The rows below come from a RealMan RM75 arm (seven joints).
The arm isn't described. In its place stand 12 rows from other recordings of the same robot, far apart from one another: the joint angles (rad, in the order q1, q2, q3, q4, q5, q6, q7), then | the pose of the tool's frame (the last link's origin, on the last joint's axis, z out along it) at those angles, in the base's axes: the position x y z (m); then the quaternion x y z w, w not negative.
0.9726, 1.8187, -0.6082, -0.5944, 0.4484, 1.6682, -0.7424 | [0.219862, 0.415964, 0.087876, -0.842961, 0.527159, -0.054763, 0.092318]
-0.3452, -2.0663, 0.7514, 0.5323, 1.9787, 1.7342, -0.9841 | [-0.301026, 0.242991, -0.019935, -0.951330, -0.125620, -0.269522, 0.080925]
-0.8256, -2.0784, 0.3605, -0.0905, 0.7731, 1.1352, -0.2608 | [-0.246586, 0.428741, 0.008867, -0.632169, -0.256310, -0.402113, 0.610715]
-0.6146, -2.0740, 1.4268, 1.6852, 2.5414, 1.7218, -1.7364 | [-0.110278, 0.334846, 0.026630, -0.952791, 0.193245, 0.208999, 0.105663]
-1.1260, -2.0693, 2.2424, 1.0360, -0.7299, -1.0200, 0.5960 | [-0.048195, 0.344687, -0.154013, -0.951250, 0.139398, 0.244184, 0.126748]
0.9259, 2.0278, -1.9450, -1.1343, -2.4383, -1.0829, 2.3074 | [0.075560, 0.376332, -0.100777, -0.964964, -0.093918, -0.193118, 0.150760]
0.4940, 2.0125, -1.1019, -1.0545, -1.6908, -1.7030, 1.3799 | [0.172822, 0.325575, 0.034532, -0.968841, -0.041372, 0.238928, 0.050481]
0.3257, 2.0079, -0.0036, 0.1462, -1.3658, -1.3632, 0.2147 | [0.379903, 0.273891, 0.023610, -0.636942, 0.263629, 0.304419, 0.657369]
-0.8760, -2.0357, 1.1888, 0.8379, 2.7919, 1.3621, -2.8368 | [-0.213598, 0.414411, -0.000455, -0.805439, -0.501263, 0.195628, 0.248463]
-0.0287, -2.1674, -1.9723, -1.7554, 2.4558, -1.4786, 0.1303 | [-0.266348, 0.264000, 0.066797, -0.685888, -0.663483, -0.048935, 0.294880]
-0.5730, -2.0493, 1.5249, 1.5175, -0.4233, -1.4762, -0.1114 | [-0.159649, 0.363391, 0.013635, -0.791676, -0.513278, 0.103904, 0.314642]
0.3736, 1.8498, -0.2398, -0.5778, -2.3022, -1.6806, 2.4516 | [0.381439, 0.267304, 0.110769, -0.584677, 0.753326, 0.280858, 0.108499]
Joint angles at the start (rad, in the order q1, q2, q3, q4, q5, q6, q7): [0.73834 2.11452 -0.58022 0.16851 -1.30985 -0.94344 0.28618]
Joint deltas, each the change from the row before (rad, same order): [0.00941 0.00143 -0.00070 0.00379 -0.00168 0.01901 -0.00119]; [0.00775 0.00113 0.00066 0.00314 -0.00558 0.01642 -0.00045]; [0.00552 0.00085 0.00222 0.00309 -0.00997 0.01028 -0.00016]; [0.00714 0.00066 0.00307 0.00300 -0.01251 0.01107 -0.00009]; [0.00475 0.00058 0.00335 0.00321 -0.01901 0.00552 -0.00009]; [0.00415 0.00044 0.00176 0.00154 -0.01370 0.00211 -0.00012]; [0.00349 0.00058 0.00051 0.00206 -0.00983 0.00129 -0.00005]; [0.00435 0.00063 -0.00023 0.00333 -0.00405 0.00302 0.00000]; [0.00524 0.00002 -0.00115 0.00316 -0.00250 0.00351 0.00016]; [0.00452 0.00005 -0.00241 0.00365 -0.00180 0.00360 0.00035]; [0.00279 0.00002 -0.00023 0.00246 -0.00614 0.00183 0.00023]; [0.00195 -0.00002 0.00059 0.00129 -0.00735 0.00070 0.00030]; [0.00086 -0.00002 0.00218 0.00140 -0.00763 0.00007 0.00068]
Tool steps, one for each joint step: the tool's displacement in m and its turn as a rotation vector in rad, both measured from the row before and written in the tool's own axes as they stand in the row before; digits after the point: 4 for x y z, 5 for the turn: [0.0002 0.0014 0.0026 -0.00414 0.01467 -0.00443]; [0.0003 0.0014 0.0021 -0.00549 0.01331 -0.00506]; [0.0001 0.0018 0.0015 -0.00808 0.00912 -0.00547]; [-0.0003 0.0019 0.0019 -0.00975 0.00911 -0.00782]; [-0.0001 0.0027 0.0013 -0.01478 0.00653 -0.01025]; [-0.0006 0.0019 0.0011 -0.01151 0.00241 -0.00900]; [-0.0005 0.0018 0.0009 -0.00975 0.00180 -0.00640]; [-0.0005 0.0015 0.0011 -0.00660 0.00244 -0.00276]; [-0.0008 0.0010 0.0012 -0.00577 0.00246 -0.00337]; [-0.0004 0.0012 0.0009 -0.00599 0.00347 -0.00272]; [-0.0002 0.0012 0.0006 -0.00678 0.00243 -0.00396]; [-0.0002 0.0010 0.0005 -0.00638 0.00136 -0.00447]; [-0.0001 0.0010 0.0002 -0.00532 0.00083 -0.00239]
